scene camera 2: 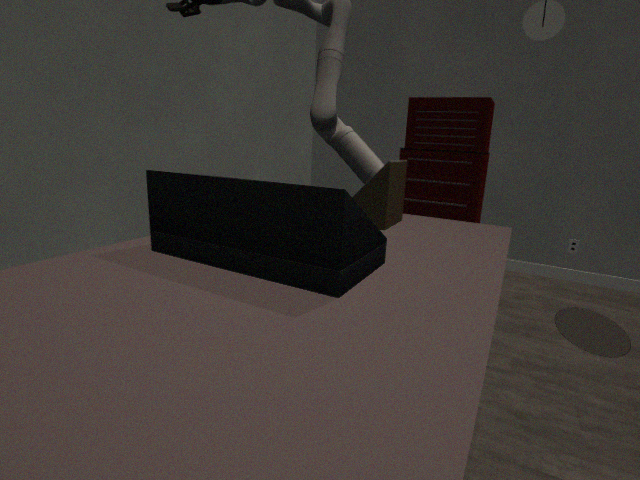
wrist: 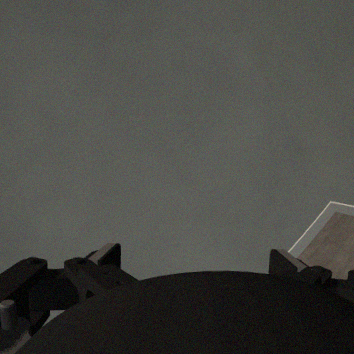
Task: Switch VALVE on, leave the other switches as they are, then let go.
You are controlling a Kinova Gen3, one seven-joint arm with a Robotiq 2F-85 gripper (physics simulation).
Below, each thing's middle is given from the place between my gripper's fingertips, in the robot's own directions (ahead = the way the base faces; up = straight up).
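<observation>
There's a dark switch panel (scene camera 2: 316, 238) that I can see, and it's 570 mm below my hand, 390 mm to the left of it and 80 mm ahead of it.
</observation>
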